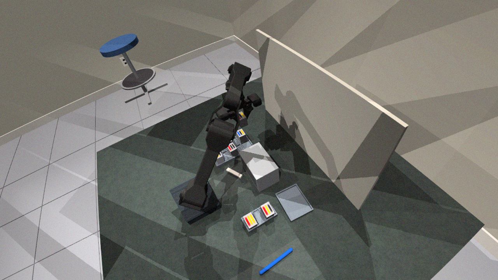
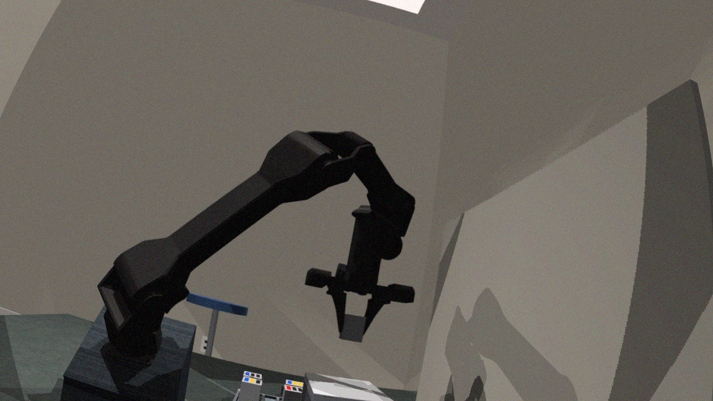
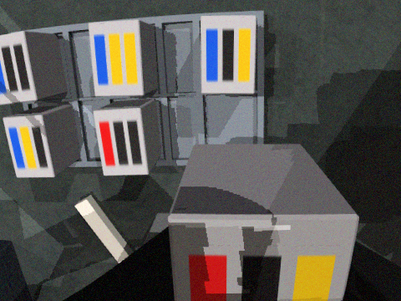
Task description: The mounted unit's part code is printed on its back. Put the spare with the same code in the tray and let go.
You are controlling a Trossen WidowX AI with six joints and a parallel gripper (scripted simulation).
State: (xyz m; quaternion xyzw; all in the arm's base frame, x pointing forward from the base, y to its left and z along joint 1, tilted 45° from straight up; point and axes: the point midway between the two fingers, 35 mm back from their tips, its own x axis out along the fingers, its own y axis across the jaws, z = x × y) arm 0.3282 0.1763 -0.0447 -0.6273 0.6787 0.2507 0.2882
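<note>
My gripper tip is now 360 mm to the left of the grey tray and 160 mm above it. From my gripper tip the other things lie so: wall panel: 200 mm ahead, 180 mm to the right, 60 mm above; mounted unit: 160 mm to the right, 120 mm below, 30 mm behind; grey rack: 160 mm below, 80 mm behind, 30 mm to the left.
</note>
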